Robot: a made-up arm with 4 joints. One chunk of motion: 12 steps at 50 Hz.
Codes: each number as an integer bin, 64 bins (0 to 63) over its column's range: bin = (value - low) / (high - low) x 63, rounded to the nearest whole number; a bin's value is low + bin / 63 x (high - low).
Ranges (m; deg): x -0.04..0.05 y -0.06..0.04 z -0.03..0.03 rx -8..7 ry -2..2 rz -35..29
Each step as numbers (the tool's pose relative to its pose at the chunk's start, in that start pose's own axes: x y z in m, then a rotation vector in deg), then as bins.
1 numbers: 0.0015 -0.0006 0.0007 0.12 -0.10 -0.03
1 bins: 29 37 32 34 30 34
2 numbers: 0.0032 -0.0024 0.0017 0.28 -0.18 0.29
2 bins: 30 36 33 35 29 35
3 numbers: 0.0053 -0.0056 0.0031 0.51 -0.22 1.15
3 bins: 32 34 35 36 28 36
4 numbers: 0.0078 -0.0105 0.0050 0.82 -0.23 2.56
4 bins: 33 31 37 37 28 37
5 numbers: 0.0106 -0.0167 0.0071 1.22 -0.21 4.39
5 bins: 35 27 39 39 28 39
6 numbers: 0.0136 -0.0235 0.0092 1.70 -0.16 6.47
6 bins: 38 23 41 41 29 41
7 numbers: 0.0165 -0.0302 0.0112 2.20 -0.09 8.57
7 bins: 40 19 43 43 30 43
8 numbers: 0.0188 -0.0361 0.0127 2.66 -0.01 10.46
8 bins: 41 15 45 45 31 45
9 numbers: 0.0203 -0.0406 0.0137 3.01 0.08 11.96
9 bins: 42 12 46 46 33 46
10 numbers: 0.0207 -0.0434 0.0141 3.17 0.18 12.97
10 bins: 42 10 46 47 34 47
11 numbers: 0.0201 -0.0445 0.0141 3.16 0.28 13.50
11 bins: 42 10 46 47 36 48
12 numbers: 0.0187 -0.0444 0.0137 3.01 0.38 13.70
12 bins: 41 10 46 46 37 48
